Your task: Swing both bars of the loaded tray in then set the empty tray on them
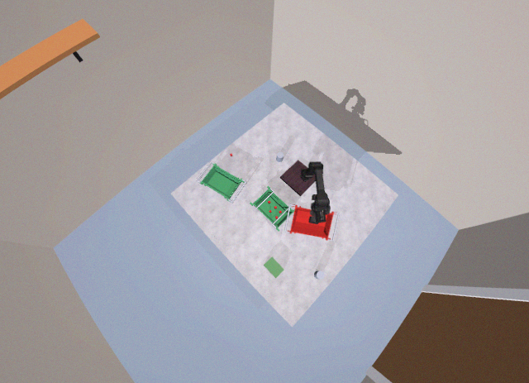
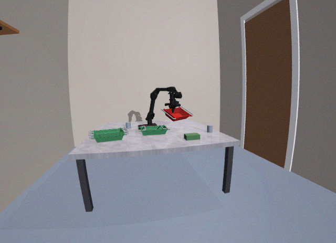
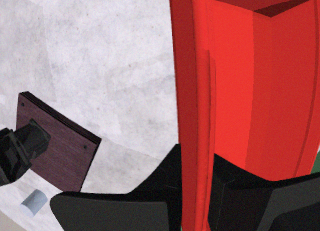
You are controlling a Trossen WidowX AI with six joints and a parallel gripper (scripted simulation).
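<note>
My gripper tip is 5 cm to the right of the red tray and 5 cm short of it. The rest, counted from my gripper tip: green block: 41 cm ahead, 16 cm below, 14 cm to the left.
</note>
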